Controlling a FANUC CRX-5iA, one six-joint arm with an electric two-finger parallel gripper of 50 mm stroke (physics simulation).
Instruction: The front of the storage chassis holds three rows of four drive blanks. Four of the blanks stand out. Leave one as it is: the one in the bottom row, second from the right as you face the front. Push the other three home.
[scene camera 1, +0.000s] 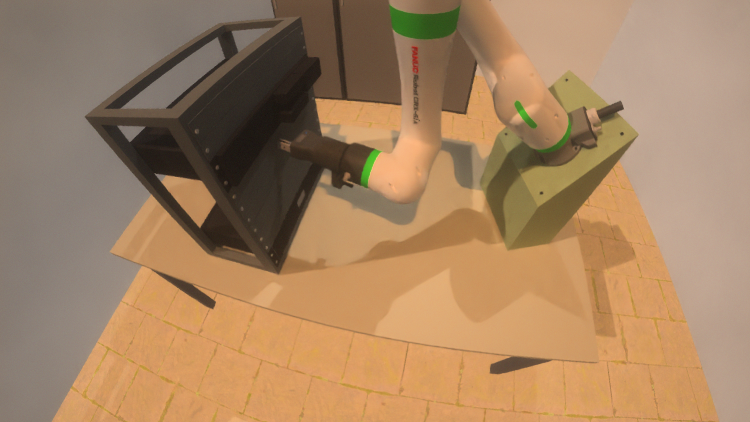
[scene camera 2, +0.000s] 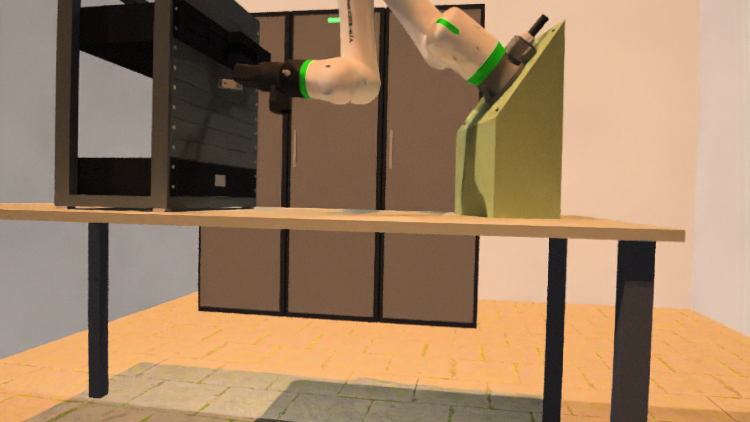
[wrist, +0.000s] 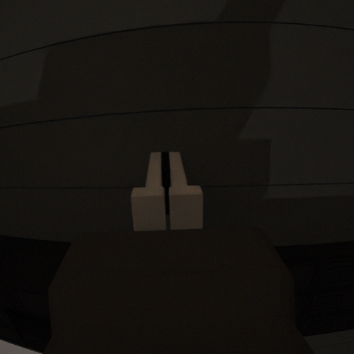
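Note:
Rack (scene camera 2: 204, 139), (scene camera 1: 223, 130), (wrist: 251, 102).

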